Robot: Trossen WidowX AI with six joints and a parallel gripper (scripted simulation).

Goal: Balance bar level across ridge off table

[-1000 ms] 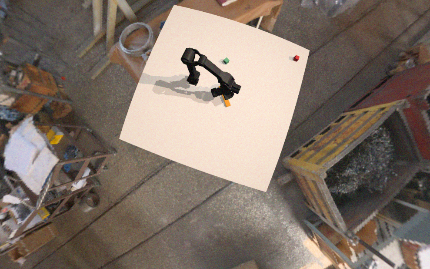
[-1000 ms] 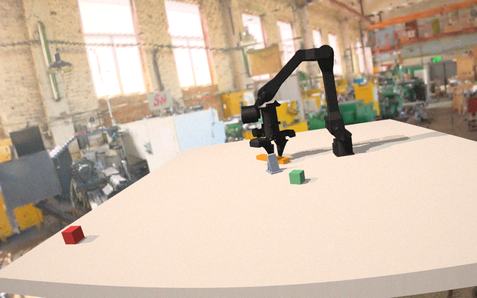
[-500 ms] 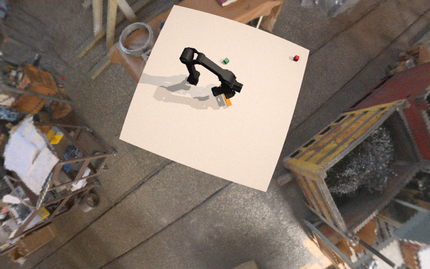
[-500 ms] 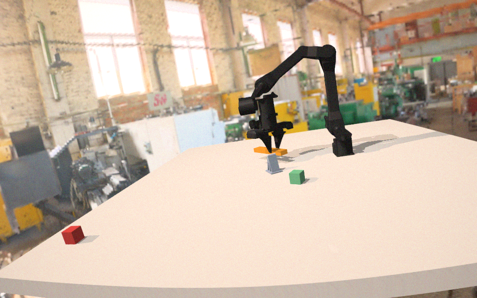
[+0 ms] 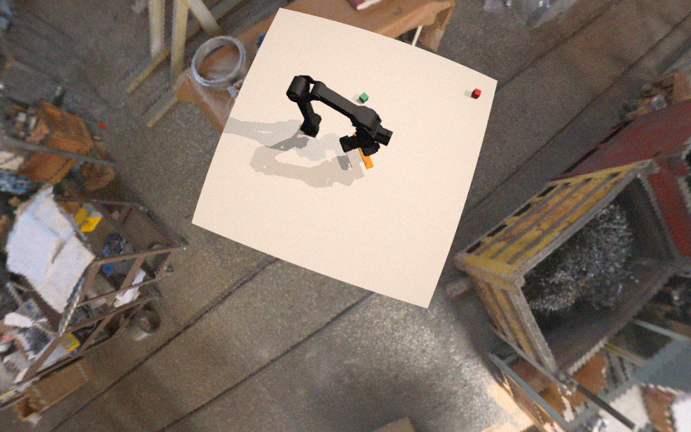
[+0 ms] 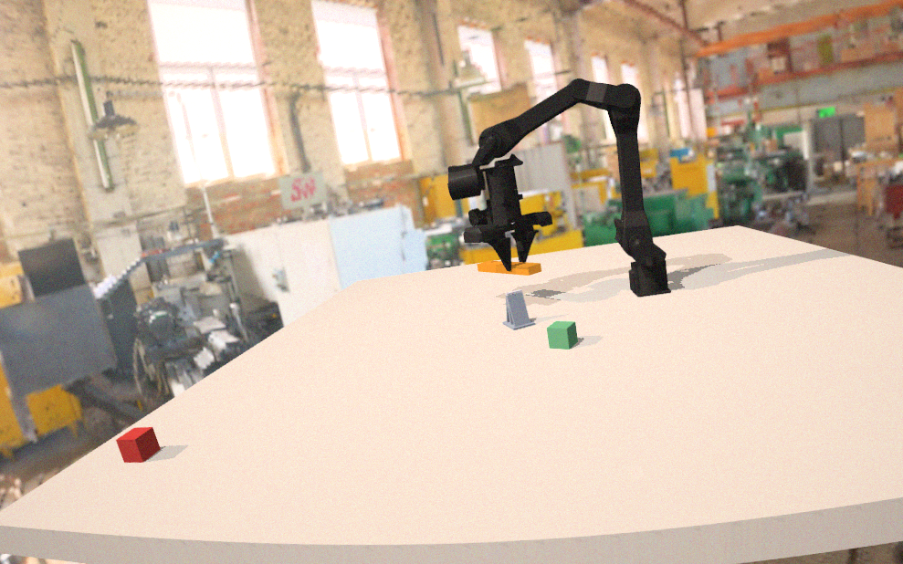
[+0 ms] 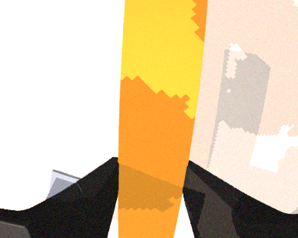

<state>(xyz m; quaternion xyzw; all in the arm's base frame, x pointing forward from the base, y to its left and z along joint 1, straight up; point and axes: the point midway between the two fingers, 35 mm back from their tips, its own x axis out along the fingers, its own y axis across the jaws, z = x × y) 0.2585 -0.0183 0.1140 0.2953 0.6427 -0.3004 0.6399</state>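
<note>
The green cube is 7 cm behind my gripper tip, 26 cm to the left of it and 6 cm below it. From my gripper tip the other things lie so: red cube 48 cm ahead, 52 cm to the left, 6 cm below; orange bar 2 cm ahead, 2 cm to the right.
</note>
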